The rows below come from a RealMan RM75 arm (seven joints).
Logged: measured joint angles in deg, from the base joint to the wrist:
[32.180, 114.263, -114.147, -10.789, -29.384, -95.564, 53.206]
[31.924, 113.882, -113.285, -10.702, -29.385, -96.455, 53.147]
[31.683, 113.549, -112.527, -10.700, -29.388, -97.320, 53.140]
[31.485, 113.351, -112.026, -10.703, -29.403, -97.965, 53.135]
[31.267, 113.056, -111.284, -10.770, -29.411, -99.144, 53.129]
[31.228, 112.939, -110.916, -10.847, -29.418, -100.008, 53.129]
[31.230, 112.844, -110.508, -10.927, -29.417, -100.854, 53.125]
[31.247, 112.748, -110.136, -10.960, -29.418, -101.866, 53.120]
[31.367, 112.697, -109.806, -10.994, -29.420, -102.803, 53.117]
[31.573, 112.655, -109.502, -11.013, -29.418, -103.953, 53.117]
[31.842, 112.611, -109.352, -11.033, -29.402, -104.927, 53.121]
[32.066, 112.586, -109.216, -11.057, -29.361, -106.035, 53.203]
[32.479, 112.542, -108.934, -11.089, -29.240, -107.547, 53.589]
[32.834, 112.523, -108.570, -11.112, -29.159, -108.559, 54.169]
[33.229, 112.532, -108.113, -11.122, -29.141, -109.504, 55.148]
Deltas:
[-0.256, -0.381, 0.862, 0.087, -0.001, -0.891, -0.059]
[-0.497, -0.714, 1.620, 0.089, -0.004, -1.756, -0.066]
[-0.695, -0.912, 2.121, 0.086, -0.019, -2.401, -0.071]
[-0.913, -1.207, 2.863, 0.019, -0.027, -3.580, -0.077]
[-0.952, -1.324, 3.231, -0.058, -0.034, -4.444, -0.077]
[-0.950, -1.419, 3.639, -0.138, -0.033, -5.290, -0.081]
[-0.933, -1.515, 4.011, -0.171, -0.034, -6.302, -0.086]
[-0.813, -1.566, 4.341, -0.205, -0.036, -7.239, -0.089]
[-0.607, -1.608, 4.645, -0.224, -0.034, -8.389, -0.089]
[-0.338, -1.652, 4.795, -0.244, -0.018, -9.363, -0.085]
[-0.114, -1.677, 4.931, -0.268, 0.023, -10.471, -0.003]
[0.299, -1.721, 5.213, -0.300, 0.144, -11.983, 0.383]
[0.654, -1.740, 5.577, -0.323, 0.225, -12.995, 0.963]
[1.049, -1.731, 6.034, -0.333, 0.243, -13.940, 1.942]

